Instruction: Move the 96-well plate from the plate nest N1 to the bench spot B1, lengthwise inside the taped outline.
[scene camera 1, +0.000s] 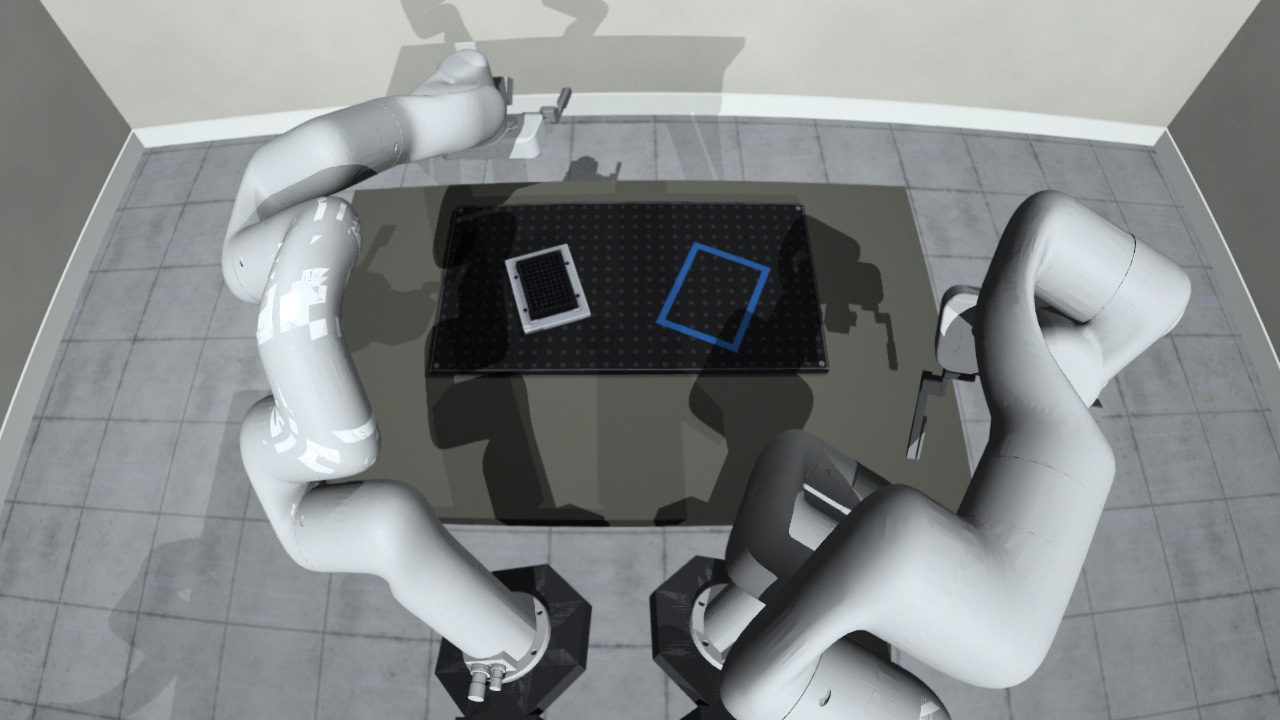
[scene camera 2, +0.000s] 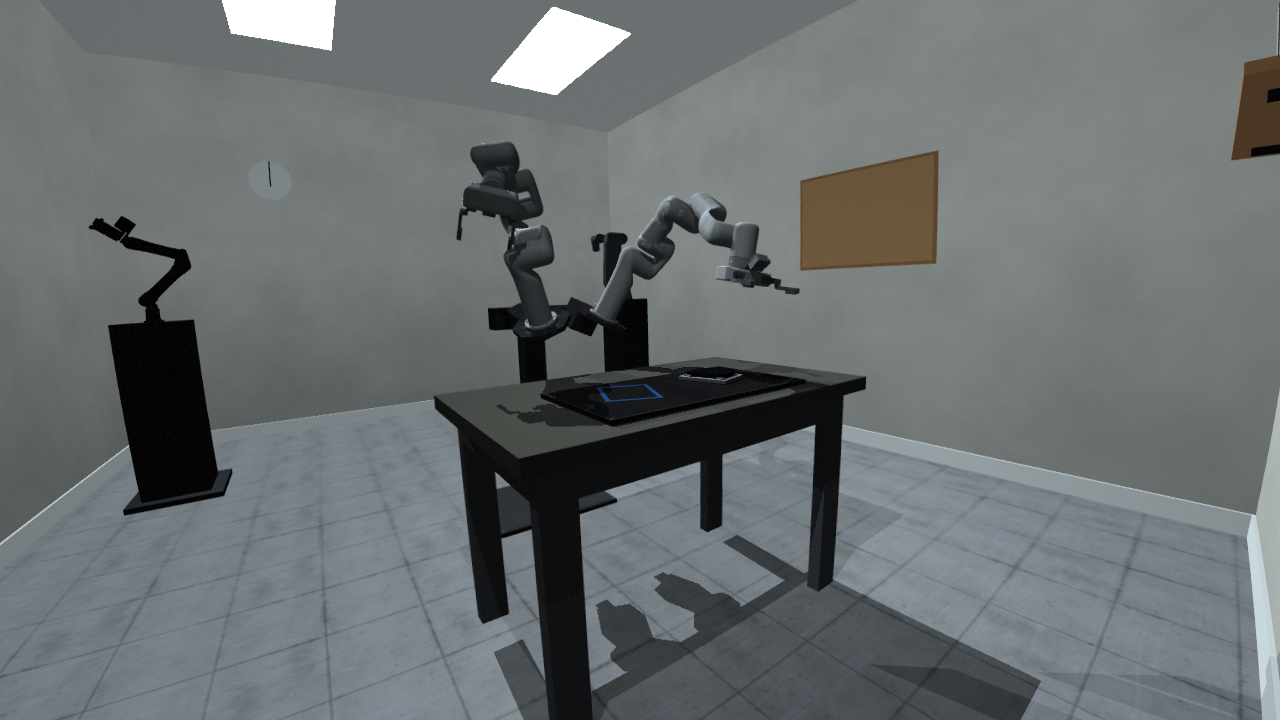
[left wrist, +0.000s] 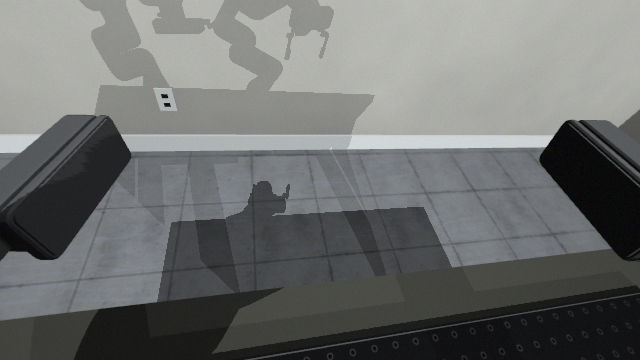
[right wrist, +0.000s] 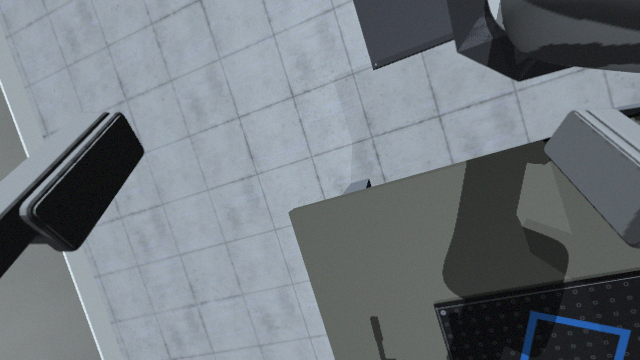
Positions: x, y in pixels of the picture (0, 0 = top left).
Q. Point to a grey plate nest N1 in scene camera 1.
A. At 517, 285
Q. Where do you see my right gripper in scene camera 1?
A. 989, 468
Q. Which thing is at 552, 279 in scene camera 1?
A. A black 96-well plate.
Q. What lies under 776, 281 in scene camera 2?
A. My left gripper.
